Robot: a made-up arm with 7 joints.
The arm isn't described. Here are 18 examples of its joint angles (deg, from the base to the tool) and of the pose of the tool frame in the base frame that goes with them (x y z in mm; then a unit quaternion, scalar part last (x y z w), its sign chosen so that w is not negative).
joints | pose
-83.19 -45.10 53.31 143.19 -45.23 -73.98 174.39 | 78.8 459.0 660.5 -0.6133 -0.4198 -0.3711 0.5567
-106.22 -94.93 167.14 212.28 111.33 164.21 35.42 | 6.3 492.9 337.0 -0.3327 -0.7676 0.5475 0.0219
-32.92 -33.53 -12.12 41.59 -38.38 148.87 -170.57 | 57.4 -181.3 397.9 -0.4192 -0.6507 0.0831 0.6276
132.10 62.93 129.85 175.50 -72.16 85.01 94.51 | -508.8 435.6 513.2 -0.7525 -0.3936 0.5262 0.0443
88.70 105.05 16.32 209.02 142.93 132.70 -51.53 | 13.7 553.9 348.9 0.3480 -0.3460 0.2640 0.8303
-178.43 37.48 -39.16 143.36 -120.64 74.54 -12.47 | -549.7 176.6 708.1 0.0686 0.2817 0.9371 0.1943
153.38 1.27 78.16 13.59 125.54 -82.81 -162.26 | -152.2 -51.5 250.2 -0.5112 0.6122 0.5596 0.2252
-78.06 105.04 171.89 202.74 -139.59 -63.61 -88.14 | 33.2 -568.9 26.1 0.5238 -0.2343 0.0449 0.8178
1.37 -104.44 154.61 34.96 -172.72 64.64 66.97 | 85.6 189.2 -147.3 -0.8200 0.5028 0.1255 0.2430
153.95 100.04 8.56 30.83 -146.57 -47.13 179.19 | 2.1 -111.0 25.7 0.3329 0.4420 -0.1864 0.8118
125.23 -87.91 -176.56 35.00 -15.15 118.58 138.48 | -21.9 -0.5 -10.8 0.1308 -0.0912 -0.6865 0.7094
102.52 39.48 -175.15 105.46 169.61 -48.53 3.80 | 30.9 -84.8 743.6 0.4070 0.5218 -0.5135 0.5462
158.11 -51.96 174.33 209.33 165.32 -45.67 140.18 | 401.6 -186.2 671.9 0.5453 0.0754 0.6133 0.5664
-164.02 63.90 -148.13 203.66 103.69 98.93 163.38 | -629.0 -196.7 292.1 -0.8640 -0.3016 0.0141 0.4030
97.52 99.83 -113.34 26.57 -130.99 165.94 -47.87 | 223.2 186.0 381.9 -0.2395 -0.7048 -0.4614 0.4828
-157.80 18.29 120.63 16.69 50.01 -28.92 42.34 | 199.7 -255.2 216.5 -0.3186 0.8720 -0.3519 0.1198
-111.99 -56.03 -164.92 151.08 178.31 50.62 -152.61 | 225.3 690.1 489.8 -0.2979 -0.0369 -0.5672 0.7669
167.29 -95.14 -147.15 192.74 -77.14 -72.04 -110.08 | 570.6 -92.6 322.8 -0.1915 0.3307 0.3219 0.8662
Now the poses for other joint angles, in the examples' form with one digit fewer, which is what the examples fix.
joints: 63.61 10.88 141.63 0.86 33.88 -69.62 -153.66
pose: -239 -38 245 0.744 -0.291 -0.578 0.168
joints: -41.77 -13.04 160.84 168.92 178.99 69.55 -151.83
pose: -130 116 962 0.303 0.252 -0.248 0.885
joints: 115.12 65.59 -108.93 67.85 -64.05 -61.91 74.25
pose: 263 412 367 -0.594 -0.605 -0.528 0.053
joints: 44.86 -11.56 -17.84 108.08 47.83 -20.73 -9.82
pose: 301 24 843 -0.381 0.179 -0.792 0.442
